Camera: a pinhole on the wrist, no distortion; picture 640 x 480 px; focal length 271.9 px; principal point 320.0 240.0 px. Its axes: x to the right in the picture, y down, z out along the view. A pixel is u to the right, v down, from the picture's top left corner.
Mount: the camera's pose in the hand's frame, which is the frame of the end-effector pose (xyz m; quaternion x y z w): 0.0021 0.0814 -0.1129 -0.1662 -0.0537 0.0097 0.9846
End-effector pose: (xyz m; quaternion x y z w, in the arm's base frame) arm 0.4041 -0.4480 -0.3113 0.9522 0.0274 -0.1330 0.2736
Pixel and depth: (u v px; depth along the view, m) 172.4 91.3 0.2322
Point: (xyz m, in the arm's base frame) 0.2334 -0.5433 -0.3639
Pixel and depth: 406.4 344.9 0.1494
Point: 0.4559 -0.6139 -0.2353
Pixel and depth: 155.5 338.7 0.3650
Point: 0.1569 -0.7986 -0.2125
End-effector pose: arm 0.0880 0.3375 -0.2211 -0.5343 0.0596 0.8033 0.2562
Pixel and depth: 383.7 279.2 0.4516
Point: -0.3180 0.2153 -0.1982
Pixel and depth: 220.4 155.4 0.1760
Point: 0.0191 0.2598 -0.1372
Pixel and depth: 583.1 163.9 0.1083
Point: 0.0083 0.2946 -0.3175
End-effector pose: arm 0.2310 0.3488 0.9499 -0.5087 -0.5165 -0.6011 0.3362
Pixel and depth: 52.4 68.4 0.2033
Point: 0.3312 0.4136 0.7403
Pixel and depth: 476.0 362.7 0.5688
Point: 0.7460 0.6122 1.3297
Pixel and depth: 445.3 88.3 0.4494
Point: 0.2981 0.7658 1.0812
